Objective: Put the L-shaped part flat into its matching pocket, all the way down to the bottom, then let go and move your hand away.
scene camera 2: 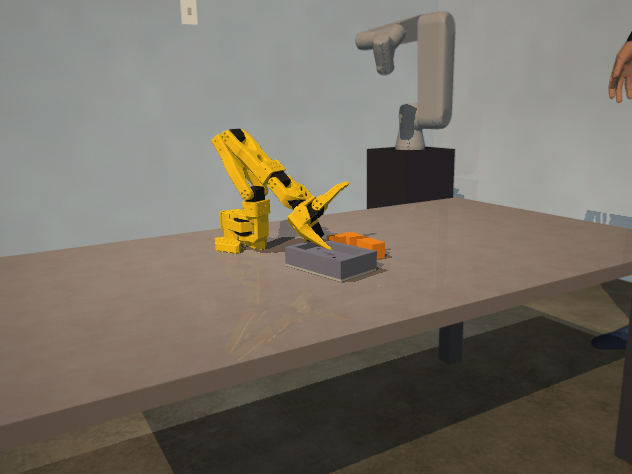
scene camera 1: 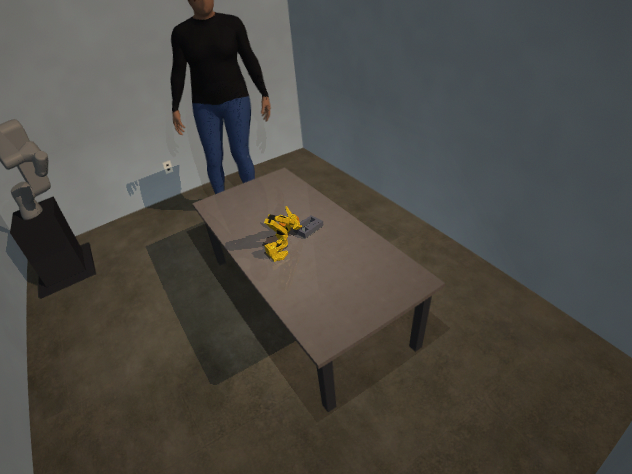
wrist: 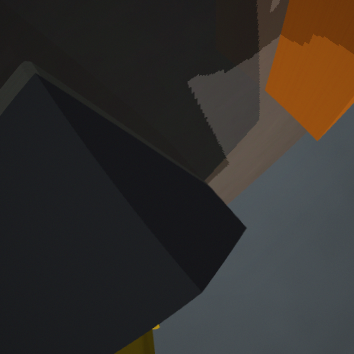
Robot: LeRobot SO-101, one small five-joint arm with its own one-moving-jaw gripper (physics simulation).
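Note:
The orange L-shaped part (scene camera 2: 371,245) (wrist: 315,75) lies on the table behind the grey pocket block, as seen in scene camera 2; the arm hides part of it. The grey pocket block (scene camera 2: 313,261) (wrist: 100,200) stands on the table in front of the arm, and in scene camera 1 the block (scene camera 1: 306,234) shows beside the jaws. My gripper (scene camera 2: 338,216) is wide open and empty. Its fixed jaw tip is low over the block's open top, and its moving jaw is swung far up. In the wrist view a piece of one jaw shows at the bottom edge.
The table (scene camera 1: 347,285) (scene camera 2: 153,326) carries the arm and the block. A person (scene camera 1: 214,66) stands behind the table's far end. A grey robot arm (scene camera 1: 30,163) (scene camera 2: 433,71) stands on a black pedestal (scene camera 1: 48,244) (scene camera 2: 408,178) away from the table.

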